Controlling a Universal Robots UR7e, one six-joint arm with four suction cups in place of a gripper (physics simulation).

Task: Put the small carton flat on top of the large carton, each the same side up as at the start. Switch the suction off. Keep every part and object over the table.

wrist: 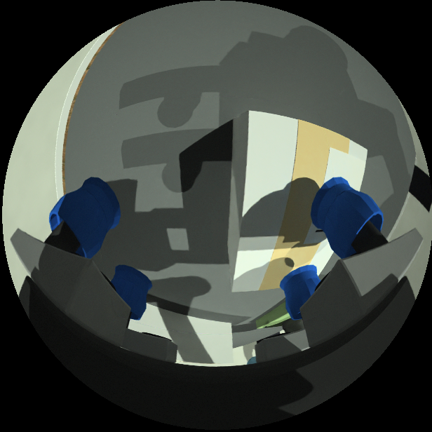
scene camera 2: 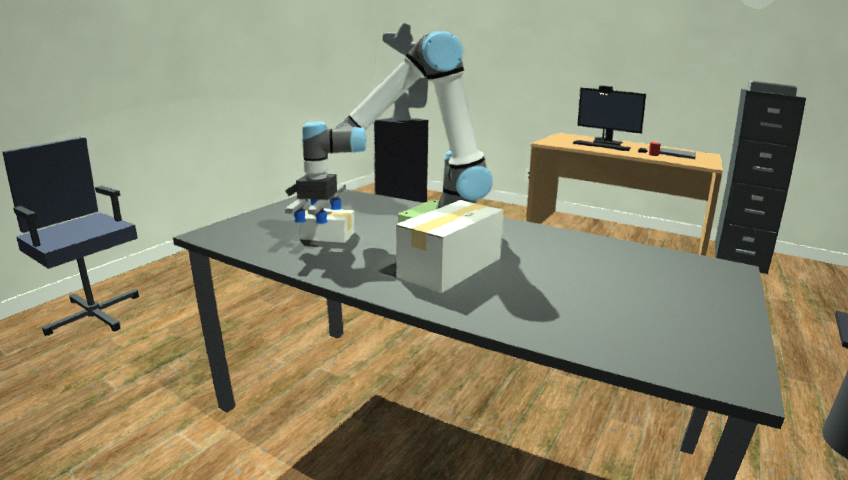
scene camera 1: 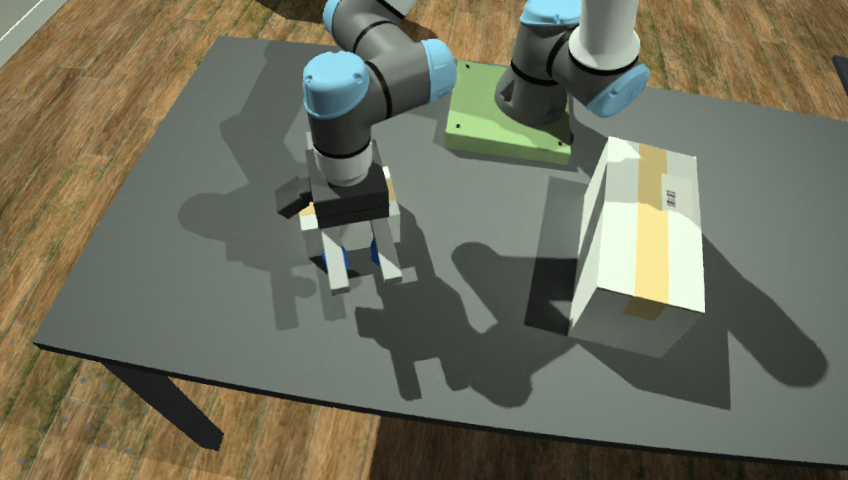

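Seen in the pictures: end effector, tool point: (scene camera 2: 318, 214) (scene camera 1: 352, 223); arm's base, origin of the base link: (scene camera 1: 529, 101).
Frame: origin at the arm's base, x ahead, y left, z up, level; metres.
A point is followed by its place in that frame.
Note:
The small white carton (scene camera 1: 312, 237) @(y -0.298, x 0.464, z 0.021 m) (scene camera 2: 339, 230) @(y -0.185, x 0.405, z 0.007 m) (wrist: 265, 157) with tan tape stands flat on the table, taped face up. My gripper (scene camera 1: 355, 237) @(y -0.233, x 0.449, z 0.062 m) (scene camera 2: 319, 211) @(y -0.233, x 0.449, z 0.062 m) (wrist: 216, 250) hangs low over it, cups pointing down. Two blue cups are over the carton's top, with their shadows a little apart from them, so a small gap seems to remain. The other two cups hang past its front edge. The suction is open, holding nothing as far as shows. The large white carton (scene camera 1: 651, 249) @(y 0.207, x 0.419, z 0.120 m) (scene camera 2: 443, 255) @(y 0.283, x 0.501, z 0.069 m) (wrist: 217, 340) stands apart on the table, taped face up; part of it shows in the wrist view.
The table (scene camera 1: 196, 297) @(y -0.461, x 0.593, z -0.034 m) (scene camera 2: 595, 309) @(y 0.643, x 0.352, z -0.034 m) carries the green base plate (scene camera 1: 476, 127) @(y -0.093, x 0.121, z 0.007 m) (scene camera 2: 413, 212) @(y -0.118, x 0.103, z 0.008 m) of the arm, behind and between the cartons. The large carton is much taller than the small one. A desk (scene camera 2: 630, 169) and an office chair (scene camera 2: 77, 237) stand away from the table.

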